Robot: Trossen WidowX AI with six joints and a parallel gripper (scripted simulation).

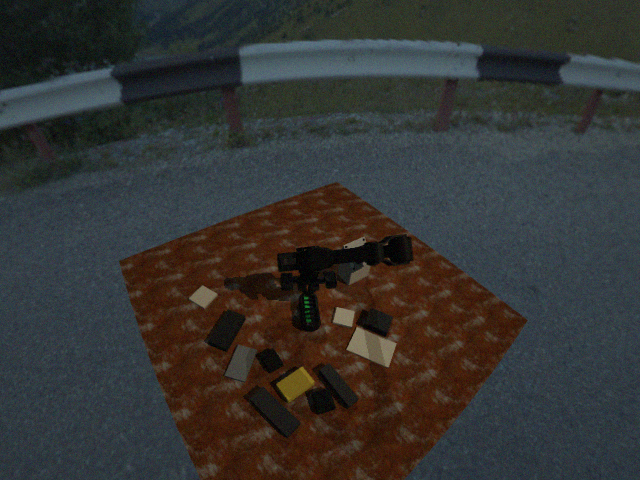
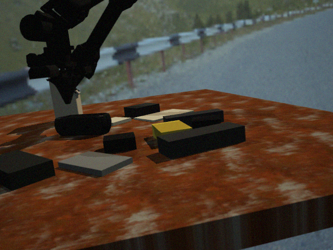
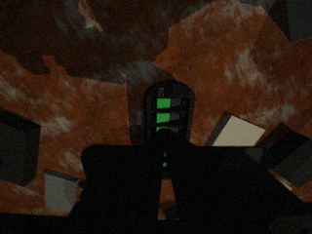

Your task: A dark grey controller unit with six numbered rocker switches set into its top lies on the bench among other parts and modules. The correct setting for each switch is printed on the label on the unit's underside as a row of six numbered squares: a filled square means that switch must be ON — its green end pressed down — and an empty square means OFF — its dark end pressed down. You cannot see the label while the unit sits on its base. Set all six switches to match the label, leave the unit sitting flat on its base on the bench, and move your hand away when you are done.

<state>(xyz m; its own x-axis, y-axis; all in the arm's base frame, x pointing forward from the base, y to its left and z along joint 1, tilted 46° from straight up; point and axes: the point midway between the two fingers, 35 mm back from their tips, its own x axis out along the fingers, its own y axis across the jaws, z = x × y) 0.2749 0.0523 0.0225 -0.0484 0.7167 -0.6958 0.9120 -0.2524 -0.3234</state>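
Now: the cream tile 100 mm behind my gripper tip, 100 mm to the left of it and 80 mm below it. From my gripper tip the other things lie so: cream plate: 120 mm behind, 260 mm to the left, 80 mm below; grey plate: 300 mm ahead, 100 mm to the left, 80 mm below; yellow block: 180 mm ahead, 250 mm to the left, 70 mm below.
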